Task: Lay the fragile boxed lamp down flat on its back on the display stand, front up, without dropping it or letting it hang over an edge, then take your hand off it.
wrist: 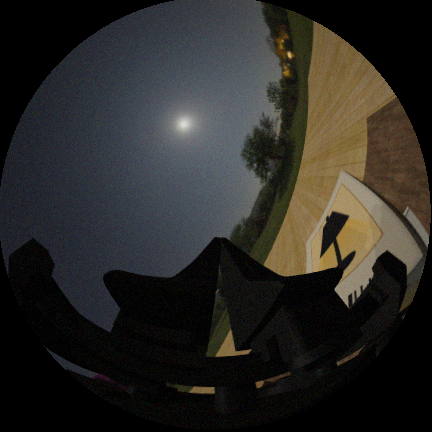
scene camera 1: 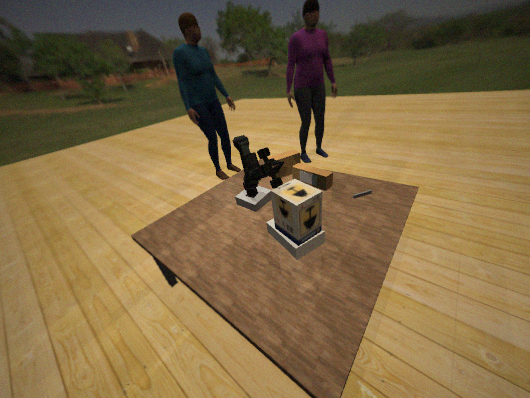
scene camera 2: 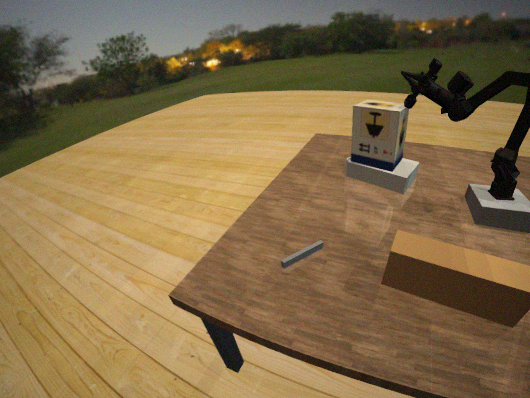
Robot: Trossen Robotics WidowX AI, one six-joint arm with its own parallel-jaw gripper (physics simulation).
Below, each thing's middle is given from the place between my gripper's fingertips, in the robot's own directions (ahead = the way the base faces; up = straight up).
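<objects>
Relative to the boxed lamp point(scene camera 2: 379, 128), my hand is 24 cm above it, 6 cm short of it and 2 cm to the left of it. The stand point(scene camera 2: 404, 174) is 38 cm below my hand, 3 cm ahead of it and 1 cm to the right of it.
</objects>
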